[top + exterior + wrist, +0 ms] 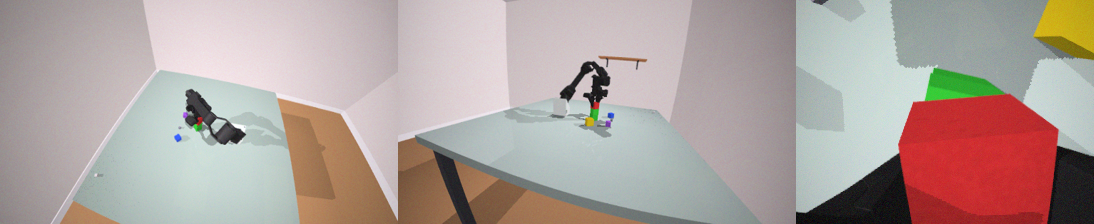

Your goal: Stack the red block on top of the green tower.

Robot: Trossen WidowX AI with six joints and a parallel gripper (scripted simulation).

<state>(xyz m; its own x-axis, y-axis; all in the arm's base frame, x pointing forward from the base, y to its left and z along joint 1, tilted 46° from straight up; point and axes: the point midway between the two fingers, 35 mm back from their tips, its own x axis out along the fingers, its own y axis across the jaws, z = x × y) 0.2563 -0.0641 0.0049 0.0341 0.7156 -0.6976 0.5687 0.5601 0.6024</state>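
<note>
Now: gripper tip 10 mm below the red block. Also, from my gripper tip: yellow block: 10 mm behind, 110 mm to the right, 70 mm below; purple block: 110 mm ahead, 90 mm to the right, 80 mm below; blue block: 120 mm ahead, 110 mm to the left, 80 mm below.
</note>
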